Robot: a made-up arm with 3 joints. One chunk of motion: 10 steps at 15 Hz.
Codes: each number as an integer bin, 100 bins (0 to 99) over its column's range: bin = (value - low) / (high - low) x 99, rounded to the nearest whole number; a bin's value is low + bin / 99 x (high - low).
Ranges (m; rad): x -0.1..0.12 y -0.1..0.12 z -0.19..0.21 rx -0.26..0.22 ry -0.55..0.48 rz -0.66..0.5
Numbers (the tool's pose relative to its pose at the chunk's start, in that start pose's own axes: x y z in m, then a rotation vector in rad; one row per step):
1: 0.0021 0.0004 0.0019 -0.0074 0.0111 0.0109
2: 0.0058 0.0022 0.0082 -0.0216 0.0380 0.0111
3: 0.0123 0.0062 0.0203 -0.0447 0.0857 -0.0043
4: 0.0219 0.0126 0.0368 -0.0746 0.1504 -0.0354
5: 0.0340 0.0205 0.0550 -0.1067 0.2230 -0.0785
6: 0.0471 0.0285 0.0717 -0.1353 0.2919 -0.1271
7: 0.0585 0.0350 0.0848 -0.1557 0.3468 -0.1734
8: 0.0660 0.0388 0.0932 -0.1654 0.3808 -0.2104
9: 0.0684 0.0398 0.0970 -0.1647 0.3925 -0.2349
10: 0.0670 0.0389 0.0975 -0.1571 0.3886 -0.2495
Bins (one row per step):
1: 46 45 47 52 54 57
2: 48 46 49 49 57 57
3: 51 48 52 44 61 56
4: 55 51 56 38 67 53
5: 60 54 61 32 74 50
6: 66 58 65 26 81 45
7: 71 61 68 22 86 42
8: 75 62 70 20 89 38
9: 76 63 71 20 91 36
10: 75 63 71 21 90 35

